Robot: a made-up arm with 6 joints.
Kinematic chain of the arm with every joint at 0, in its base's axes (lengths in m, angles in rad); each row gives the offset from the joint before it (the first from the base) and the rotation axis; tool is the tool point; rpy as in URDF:
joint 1: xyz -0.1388 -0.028 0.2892 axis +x
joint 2: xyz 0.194 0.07 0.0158 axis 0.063 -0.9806 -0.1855
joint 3: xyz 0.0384 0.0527 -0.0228 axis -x
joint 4: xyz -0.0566 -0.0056 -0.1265 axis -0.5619 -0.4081 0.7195
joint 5: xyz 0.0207 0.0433 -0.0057 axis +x
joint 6: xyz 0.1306 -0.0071 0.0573 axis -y
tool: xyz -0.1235 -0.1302 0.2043 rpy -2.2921 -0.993 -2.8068
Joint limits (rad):
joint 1: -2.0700..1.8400
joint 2: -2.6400..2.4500
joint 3: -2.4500..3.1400
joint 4: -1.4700..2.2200
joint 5: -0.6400..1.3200
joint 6: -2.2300..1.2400
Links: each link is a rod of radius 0.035 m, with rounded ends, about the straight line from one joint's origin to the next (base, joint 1, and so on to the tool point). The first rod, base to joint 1, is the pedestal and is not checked.
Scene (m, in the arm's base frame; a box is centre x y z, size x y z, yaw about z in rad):
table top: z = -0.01
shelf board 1: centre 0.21 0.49 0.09 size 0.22 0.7 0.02 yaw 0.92
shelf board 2: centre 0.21 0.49 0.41 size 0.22 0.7 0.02 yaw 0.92
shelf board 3: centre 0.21 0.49 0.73 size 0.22 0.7 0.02 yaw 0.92
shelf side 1: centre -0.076 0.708 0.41 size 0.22 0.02 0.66 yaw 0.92
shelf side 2: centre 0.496 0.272 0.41 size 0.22 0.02 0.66 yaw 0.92
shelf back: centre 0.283 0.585 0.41 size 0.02 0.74 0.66 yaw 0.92
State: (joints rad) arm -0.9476 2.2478 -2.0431 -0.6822 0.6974 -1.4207
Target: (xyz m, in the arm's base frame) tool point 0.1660 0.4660 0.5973
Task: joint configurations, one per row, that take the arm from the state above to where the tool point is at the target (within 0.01 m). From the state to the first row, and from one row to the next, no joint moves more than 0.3 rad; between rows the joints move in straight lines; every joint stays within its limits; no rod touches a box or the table.
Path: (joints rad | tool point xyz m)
1: -1.2225 2.3489 -2.0833 -0.4099 0.5343 -1.2783 | 0.0694 0.4508 0.2226
2: -1.4975 2.4500 -2.1235 -0.1376 0.3711 -1.1360 | 0.0071 0.3623 0.2310
3: -1.2674 2.4462 -2.0325 -0.1945 0.4030 -1.1912 | 0.0136 0.3834 0.3166
4: -1.0373 2.4423 -1.9415 -0.2514 0.4349 -1.2464 | 0.0233 0.3842 0.4098
5: -0.8073 2.4385 -1.8505 -0.3082 0.4668 -1.3016 | 0.0357 0.3618 0.5055
6: -0.5772 2.4346 -1.7595 -0.3651 0.4987 -1.3568 | 0.0509 0.3148 0.5973
7: -0.4200 2.3679 -1.7651 -0.6293 0.6659 -1.4904 | 0.1229 0.3986 0.6063
8: -0.2628 2.3012 -1.7707 -0.8935 0.8332 -1.6239 | 0.1660 0.4660 0.5973

